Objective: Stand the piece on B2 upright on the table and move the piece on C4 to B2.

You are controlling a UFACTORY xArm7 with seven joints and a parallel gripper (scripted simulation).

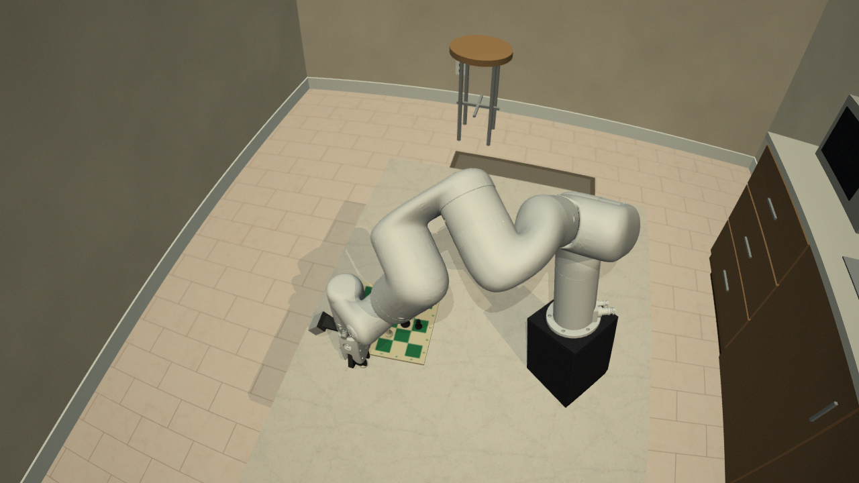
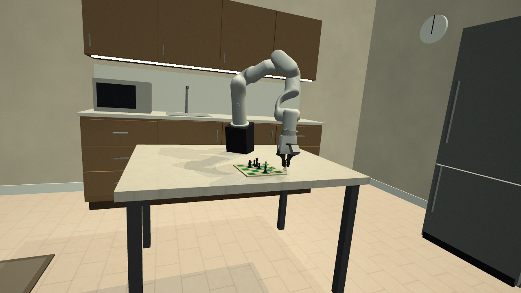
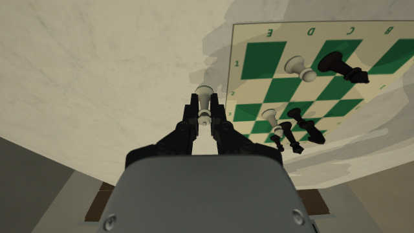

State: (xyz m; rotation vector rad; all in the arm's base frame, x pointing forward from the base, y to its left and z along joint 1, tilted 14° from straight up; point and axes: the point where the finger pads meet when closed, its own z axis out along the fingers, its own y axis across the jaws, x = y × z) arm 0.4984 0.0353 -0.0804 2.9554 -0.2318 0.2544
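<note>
The black chess piece lies 13 cm to the right of my hand, 9 cm behind it and 1 cm below it. Round my hand: chessboard 13 cm to the right, 5 cm behind, 4 cm below; then black piece 14 cm to the right, 2 cm below, 2 cm ahead.
</note>
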